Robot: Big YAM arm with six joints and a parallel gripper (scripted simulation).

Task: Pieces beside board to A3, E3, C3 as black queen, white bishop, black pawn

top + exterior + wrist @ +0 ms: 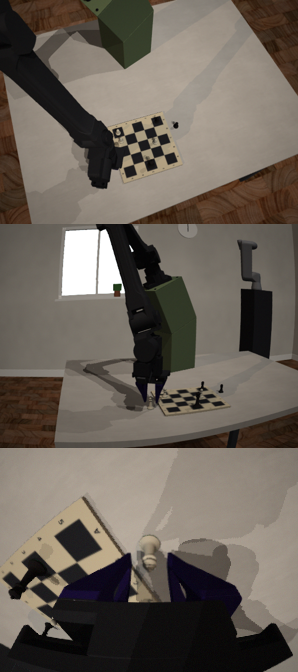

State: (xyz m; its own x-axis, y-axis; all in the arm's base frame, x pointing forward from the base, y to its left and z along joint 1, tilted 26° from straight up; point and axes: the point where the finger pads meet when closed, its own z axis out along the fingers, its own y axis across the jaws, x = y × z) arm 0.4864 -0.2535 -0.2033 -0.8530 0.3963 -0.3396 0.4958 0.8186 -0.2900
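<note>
My gripper is now 10 mm above the white bishop. The rest, counted from my hand: black queen 130 mm to the left, 50 mm ahead; chessboard 140 mm to the left, 30 mm below, 20 mm behind.
</note>
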